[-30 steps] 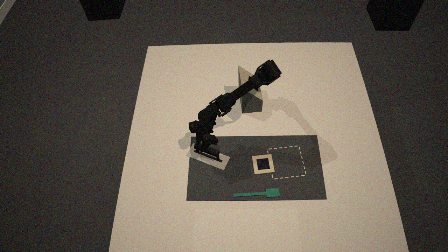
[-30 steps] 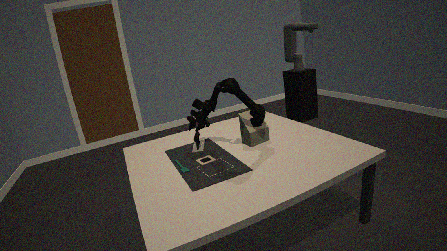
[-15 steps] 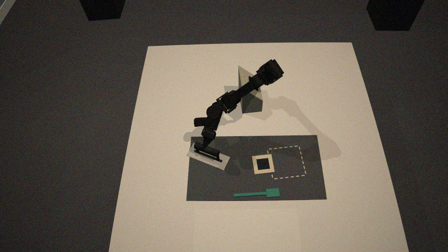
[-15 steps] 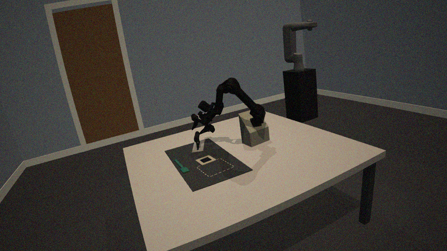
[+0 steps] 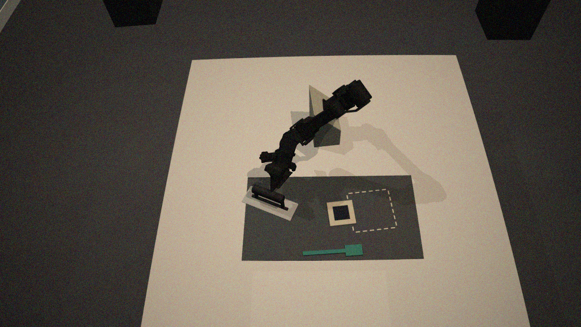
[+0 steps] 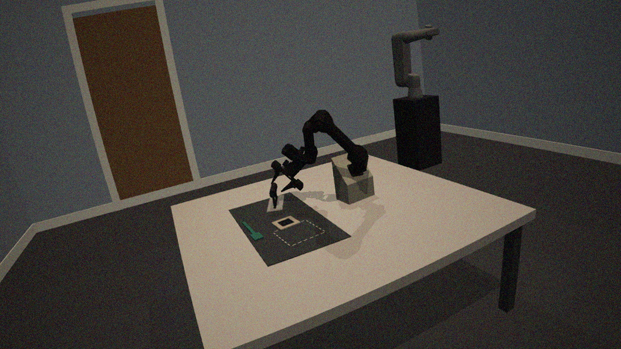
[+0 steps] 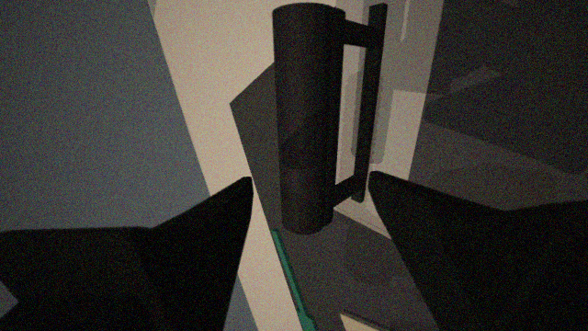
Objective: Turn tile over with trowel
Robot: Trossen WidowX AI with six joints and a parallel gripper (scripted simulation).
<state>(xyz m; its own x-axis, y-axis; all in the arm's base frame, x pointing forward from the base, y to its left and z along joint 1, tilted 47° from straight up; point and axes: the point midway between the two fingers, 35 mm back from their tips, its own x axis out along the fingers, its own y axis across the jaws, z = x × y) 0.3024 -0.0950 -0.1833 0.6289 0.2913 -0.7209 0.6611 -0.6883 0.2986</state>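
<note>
The dark mat lies 7 cm ahead of my gripper tip, 20 cm to the left of it and 11 cm below it. The rest, counted from my gripper tip: tile 6 cm ahead, 24 cm to the left, 8 cm below; green trowel 21 cm ahead, 22 cm to the left, 8 cm below.
</note>
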